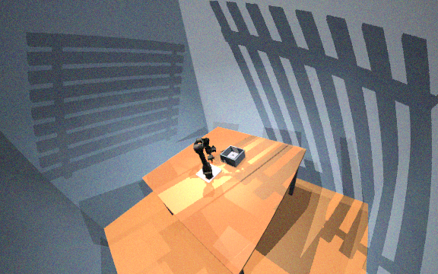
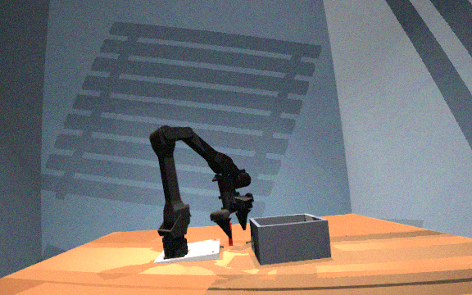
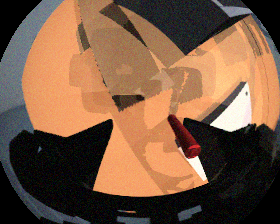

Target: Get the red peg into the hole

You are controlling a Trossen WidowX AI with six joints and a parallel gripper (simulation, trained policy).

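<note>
My gripper tip is 3 cm past the red peg, 2 cm to the left of it and 1 cm below it. Round my gripper tip: grey box (19 cm to the right, 15 cm ahead, 1 cm below); then plate (19 cm to the right, 15 cm ahead, 1 cm above).
</note>
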